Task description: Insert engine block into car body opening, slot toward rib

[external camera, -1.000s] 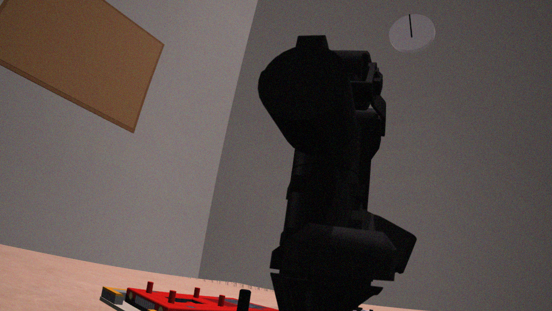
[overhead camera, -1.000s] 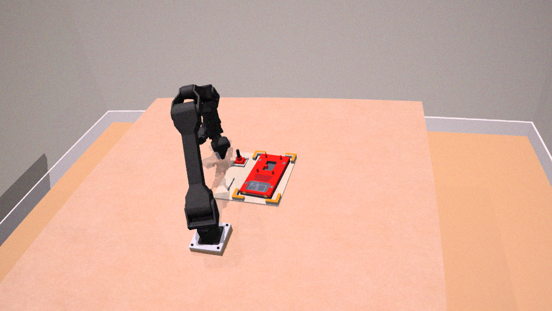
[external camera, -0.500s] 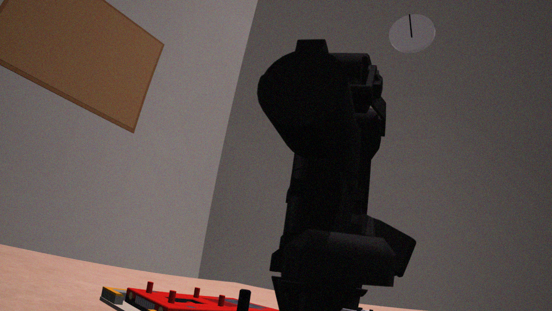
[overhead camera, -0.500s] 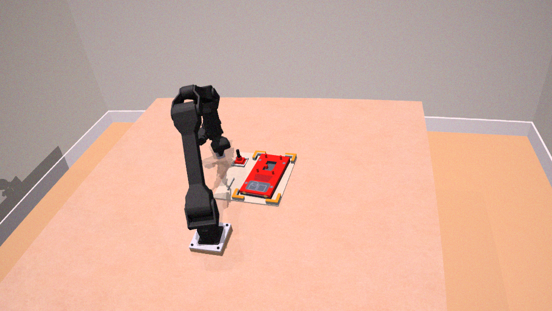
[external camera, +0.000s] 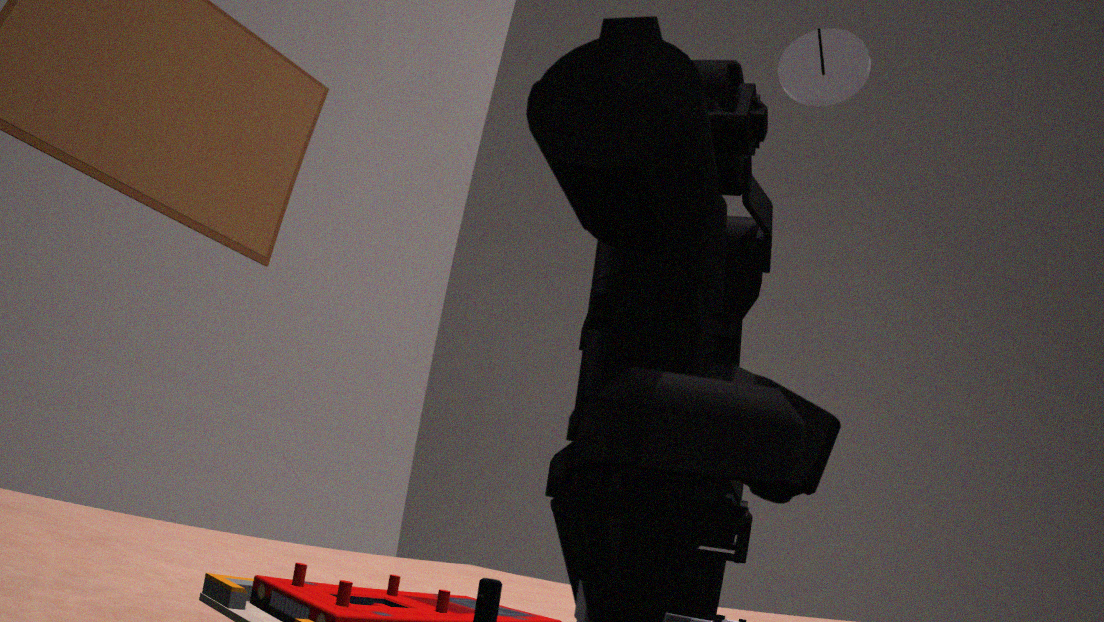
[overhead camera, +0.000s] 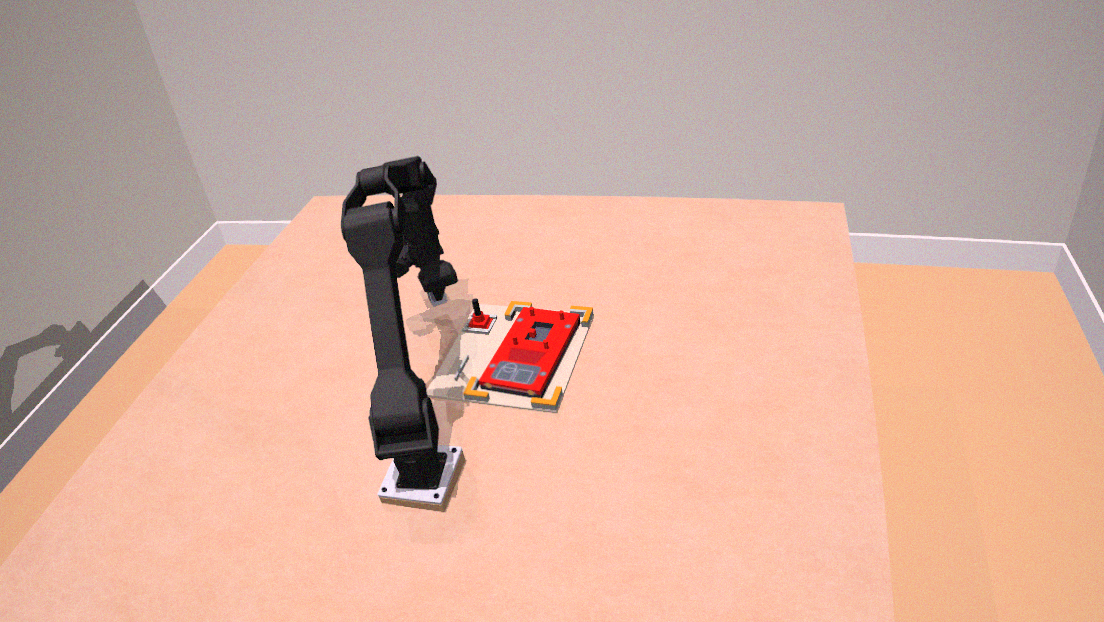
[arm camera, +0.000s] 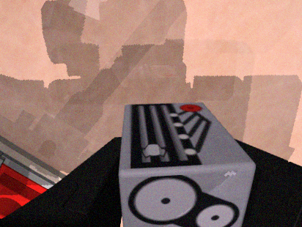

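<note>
Right now my gripper tip is 50 mm past the black upright peg and 90 mm to the left of it. Round my gripper tip: grey engine block (10 mm to the right, 10 mm above).
</note>
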